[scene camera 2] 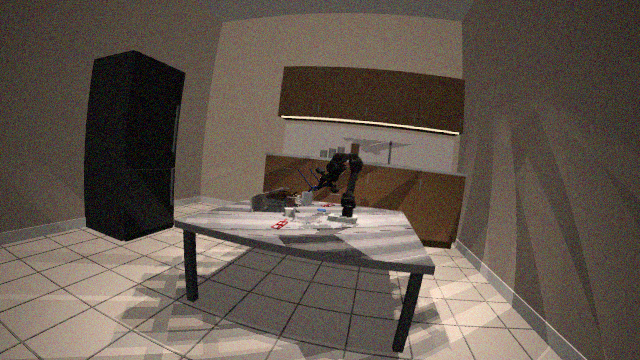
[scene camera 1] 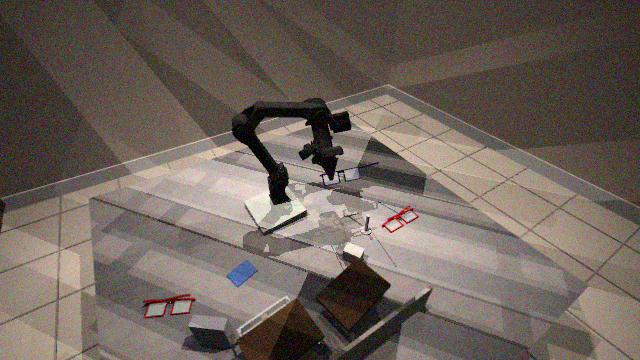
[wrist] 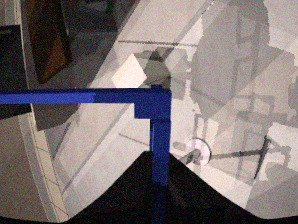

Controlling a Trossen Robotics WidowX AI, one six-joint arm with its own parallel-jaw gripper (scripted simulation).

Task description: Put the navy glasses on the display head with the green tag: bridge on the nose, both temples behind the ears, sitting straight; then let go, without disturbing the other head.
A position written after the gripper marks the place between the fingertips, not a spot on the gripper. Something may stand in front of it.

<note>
In view: the gripper [scene camera 1: 331,180] and a white block [wrist: 142,69].
The gripper is seen too in the wrist view [wrist: 155,160].
</note>
